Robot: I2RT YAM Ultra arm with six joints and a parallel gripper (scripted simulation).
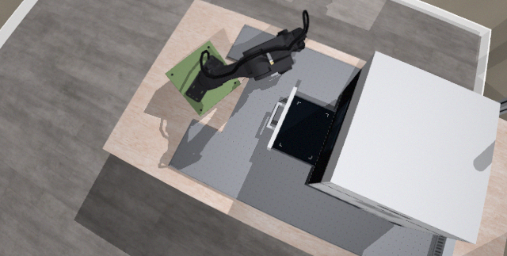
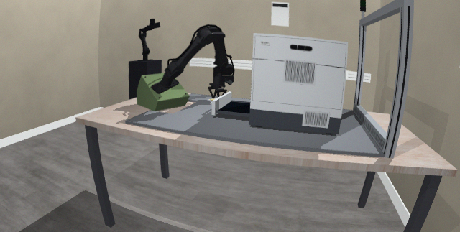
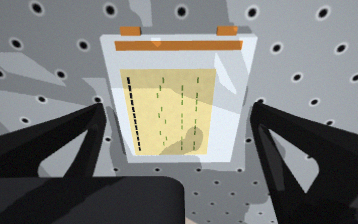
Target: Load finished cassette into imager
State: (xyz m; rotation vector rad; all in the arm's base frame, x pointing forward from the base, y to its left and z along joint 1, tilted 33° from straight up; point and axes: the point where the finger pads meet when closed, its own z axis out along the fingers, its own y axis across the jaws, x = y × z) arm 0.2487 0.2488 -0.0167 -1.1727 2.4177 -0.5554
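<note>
Right now my hand is 1 cm above the cassette FINISHED. From my hand the other things lie so: drawer: 24 cm ahead, 23 cm to the right, 2 cm above.
</note>
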